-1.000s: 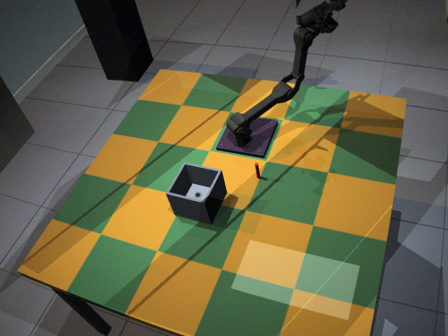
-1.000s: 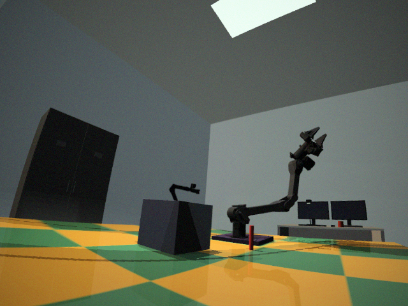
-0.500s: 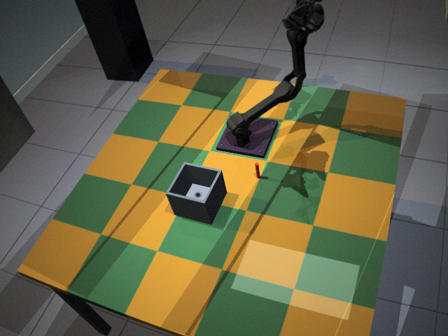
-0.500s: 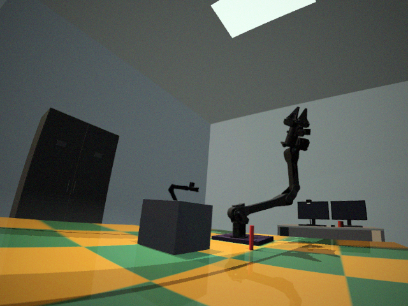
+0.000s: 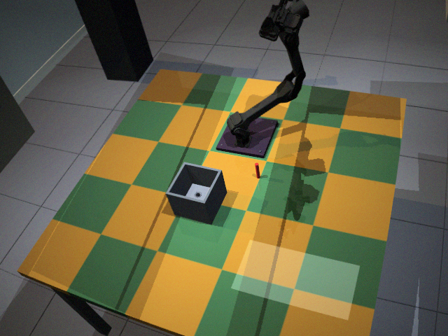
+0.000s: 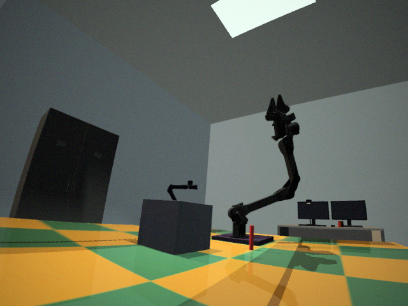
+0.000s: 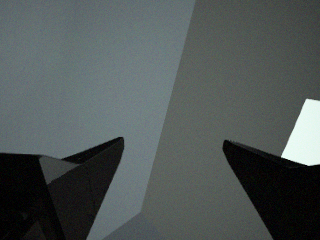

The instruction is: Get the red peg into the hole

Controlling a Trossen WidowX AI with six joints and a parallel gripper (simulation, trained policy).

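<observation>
Right now the red peg is 16 cm ahead of my gripper tip, 7 cm to the right of it and 64 cm below it. From my gripper tip the other things lie so: grey plate (33 cm ahead, 26 cm to the right, 63 cm below).
</observation>
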